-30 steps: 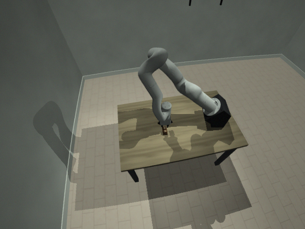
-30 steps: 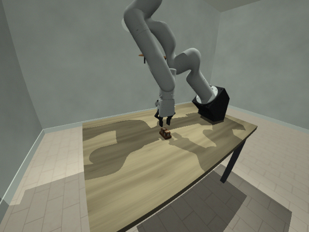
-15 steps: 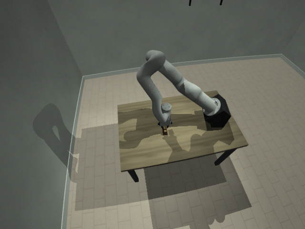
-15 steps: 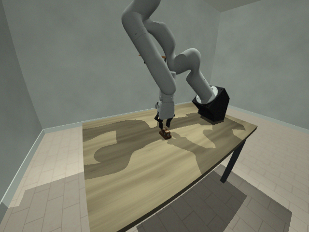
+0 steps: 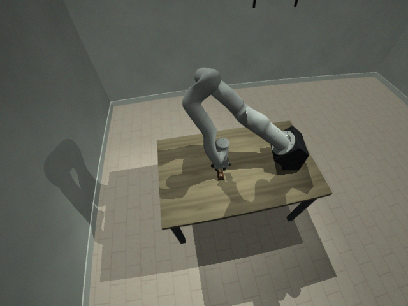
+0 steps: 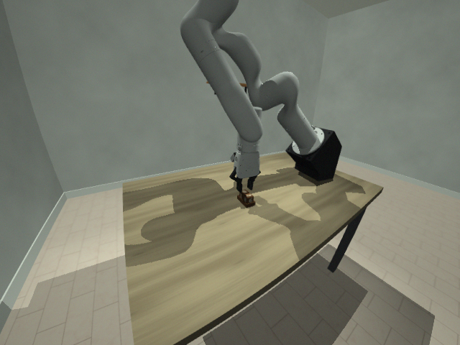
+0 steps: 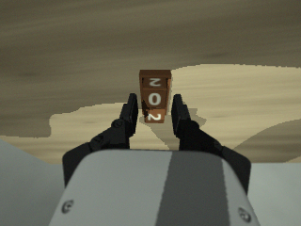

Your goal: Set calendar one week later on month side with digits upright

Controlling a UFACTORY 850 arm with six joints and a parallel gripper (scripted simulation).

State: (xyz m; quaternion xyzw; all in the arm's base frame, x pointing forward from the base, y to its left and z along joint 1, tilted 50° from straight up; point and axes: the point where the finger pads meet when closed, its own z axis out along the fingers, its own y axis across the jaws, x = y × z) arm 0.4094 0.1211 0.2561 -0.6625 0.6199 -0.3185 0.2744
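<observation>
Now: the brown digit cube 4 cm below my hand. Also, from my hand: brown tray 6 cm below, 2 cm to the left.
</observation>
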